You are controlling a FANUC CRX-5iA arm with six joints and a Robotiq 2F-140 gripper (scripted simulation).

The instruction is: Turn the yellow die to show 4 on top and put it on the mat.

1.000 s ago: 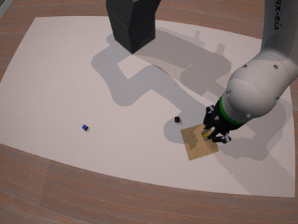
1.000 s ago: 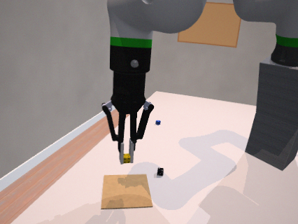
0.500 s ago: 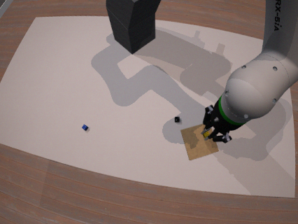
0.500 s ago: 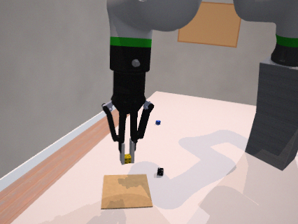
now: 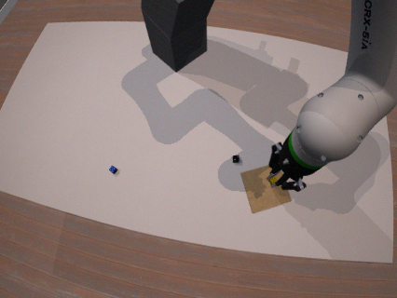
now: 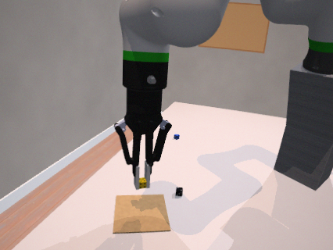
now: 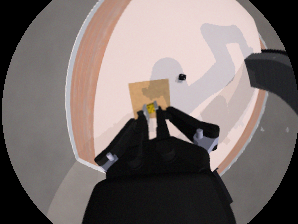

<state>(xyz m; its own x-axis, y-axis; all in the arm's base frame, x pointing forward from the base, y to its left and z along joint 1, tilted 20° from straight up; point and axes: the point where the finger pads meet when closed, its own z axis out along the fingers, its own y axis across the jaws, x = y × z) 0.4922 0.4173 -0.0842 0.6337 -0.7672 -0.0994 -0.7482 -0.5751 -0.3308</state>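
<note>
The brown mat is 12 cm below my hand. Round my hand: black die: 12 cm to the right, 11 cm below, 7 cm behind; blue die: 51 cm to the right, 11 cm below, 7 cm ahead; yellow die: 2 cm below.
</note>
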